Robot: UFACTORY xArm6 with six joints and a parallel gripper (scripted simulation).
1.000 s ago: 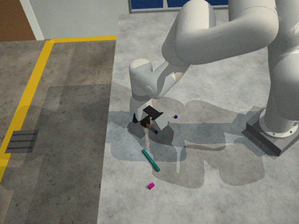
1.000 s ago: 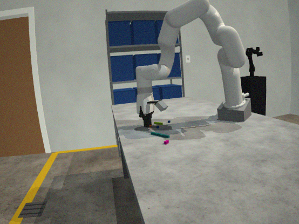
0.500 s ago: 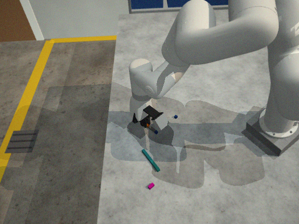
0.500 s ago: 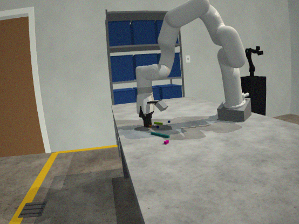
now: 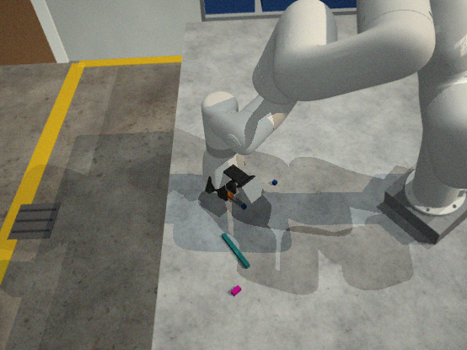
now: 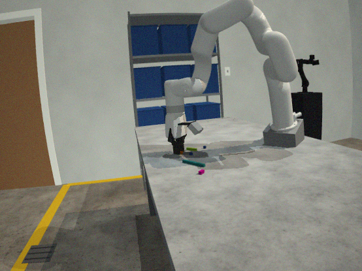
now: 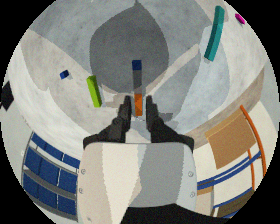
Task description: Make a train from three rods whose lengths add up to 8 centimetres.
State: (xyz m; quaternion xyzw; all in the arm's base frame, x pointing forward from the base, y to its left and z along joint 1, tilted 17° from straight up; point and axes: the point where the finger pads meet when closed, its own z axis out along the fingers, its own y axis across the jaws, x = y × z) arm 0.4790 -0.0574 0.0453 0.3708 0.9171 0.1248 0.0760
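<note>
Now: hand 20 mm above the orange rod. Also, from my hand: turquoise rod 30 mm behind, 160 mm to the left, 20 mm below; then grey rod 30 mm behind, 30 mm to the left, 20 mm below; then lime rod 60 mm behind, 30 mm to the right, 20 mm below.
</note>
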